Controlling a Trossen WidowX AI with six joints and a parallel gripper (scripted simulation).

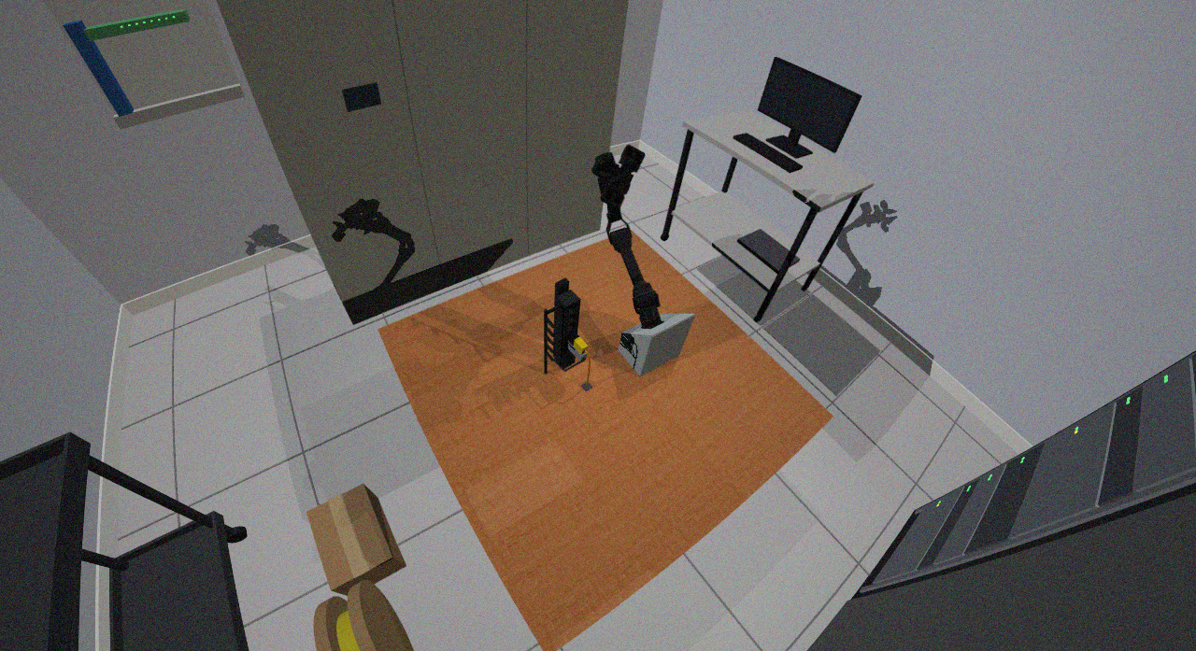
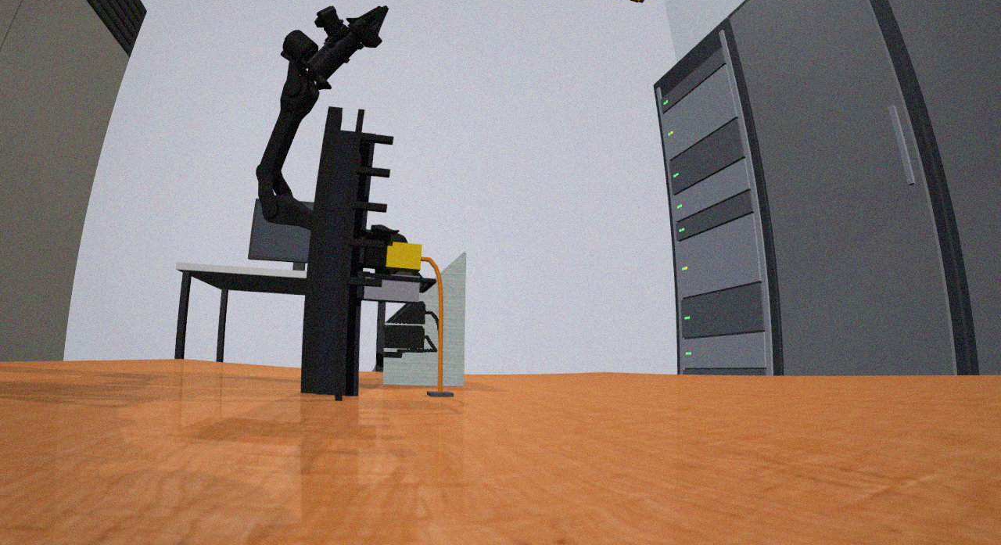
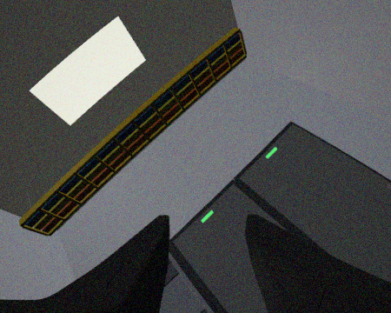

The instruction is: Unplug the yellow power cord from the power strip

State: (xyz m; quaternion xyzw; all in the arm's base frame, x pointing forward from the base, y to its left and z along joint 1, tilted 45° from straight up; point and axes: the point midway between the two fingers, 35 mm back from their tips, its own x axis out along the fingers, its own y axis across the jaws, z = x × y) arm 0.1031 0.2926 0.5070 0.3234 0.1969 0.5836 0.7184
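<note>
Right now the yellow plug is 57 cm below my gripper tip, 17 cm ahead of it and 7 cm to the left of it.
</note>
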